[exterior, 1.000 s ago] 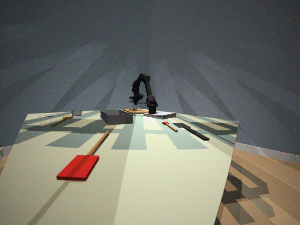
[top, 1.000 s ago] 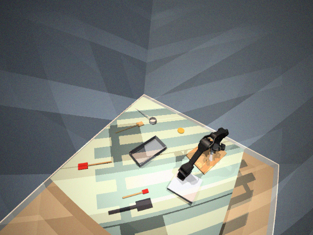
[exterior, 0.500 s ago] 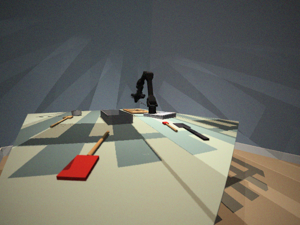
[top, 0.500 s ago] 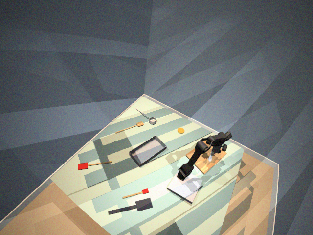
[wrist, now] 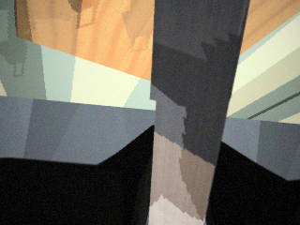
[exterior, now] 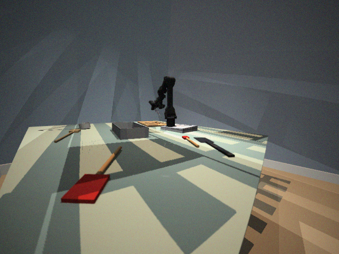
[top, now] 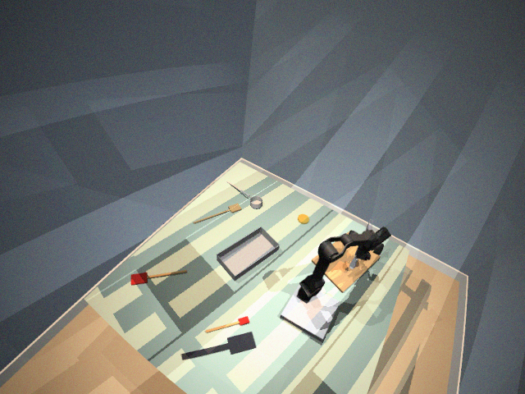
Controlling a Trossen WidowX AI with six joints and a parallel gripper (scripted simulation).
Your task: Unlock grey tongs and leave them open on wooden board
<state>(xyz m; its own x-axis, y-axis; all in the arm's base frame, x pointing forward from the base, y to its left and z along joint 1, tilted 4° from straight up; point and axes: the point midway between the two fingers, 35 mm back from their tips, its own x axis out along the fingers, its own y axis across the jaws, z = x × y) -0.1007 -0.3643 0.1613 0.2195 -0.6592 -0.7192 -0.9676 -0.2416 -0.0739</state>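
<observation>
Now: the wooden board 1 cm ahead of my gripper tip, 4 cm to the left of it and 14 cm below it. The rest, counted from my gripper tip: roasting tin (45 cm ahead, 39 cm to the left, 12 cm below); yellow disc (36 cm ahead, 3 cm to the right, 14 cm below); black turner (23 cm ahead, 82 cm to the left, 15 cm below).
</observation>
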